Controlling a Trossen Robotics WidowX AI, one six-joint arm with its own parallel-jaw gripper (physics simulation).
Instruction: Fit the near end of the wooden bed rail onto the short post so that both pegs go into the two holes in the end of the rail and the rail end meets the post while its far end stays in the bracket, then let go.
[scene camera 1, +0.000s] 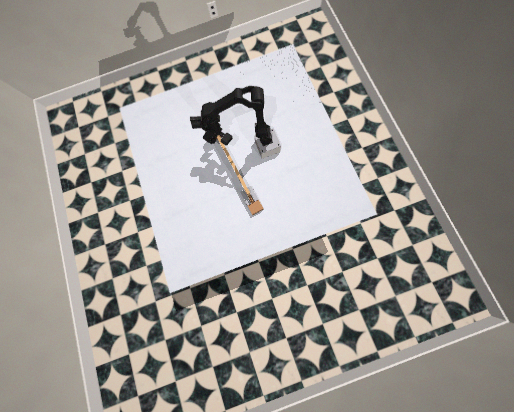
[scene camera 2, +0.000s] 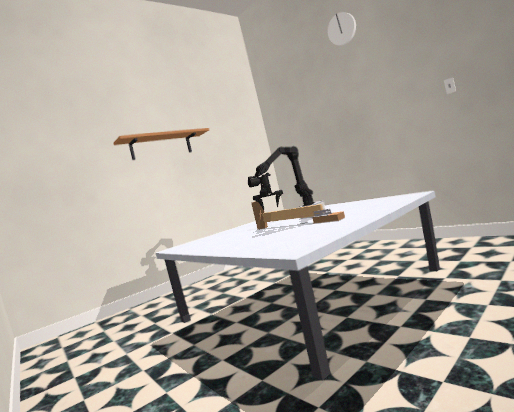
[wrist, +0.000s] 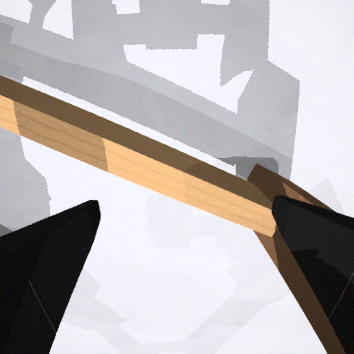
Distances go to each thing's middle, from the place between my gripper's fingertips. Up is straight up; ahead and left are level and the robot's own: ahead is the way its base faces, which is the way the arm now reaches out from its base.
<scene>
Now: the wooden bed rail (wrist: 69, 129) 150 mm to the left of my hand, 50 mm below it and 20 mm behind it.
</scene>
